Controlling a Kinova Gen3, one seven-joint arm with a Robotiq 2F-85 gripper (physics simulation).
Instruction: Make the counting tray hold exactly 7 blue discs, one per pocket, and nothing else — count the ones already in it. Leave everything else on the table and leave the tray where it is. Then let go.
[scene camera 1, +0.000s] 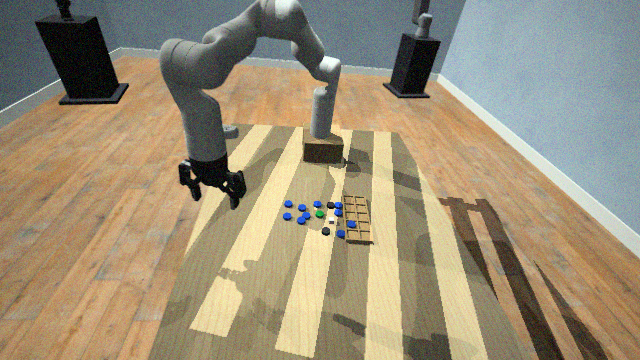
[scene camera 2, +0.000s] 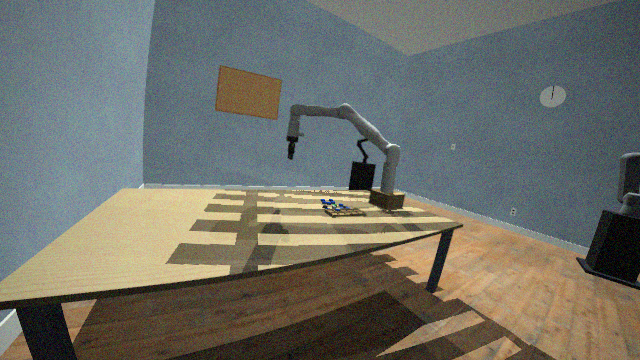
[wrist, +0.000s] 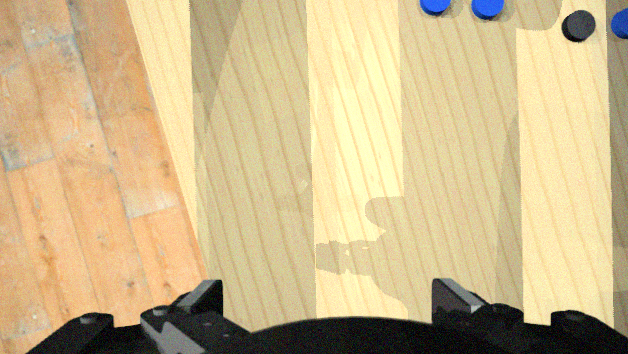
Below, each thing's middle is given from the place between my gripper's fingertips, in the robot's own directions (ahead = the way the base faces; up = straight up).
The wooden counting tray (scene camera 1: 355, 209) lies 440 mm to the left of my hand, 230 mm below it and 100 mm behind it.
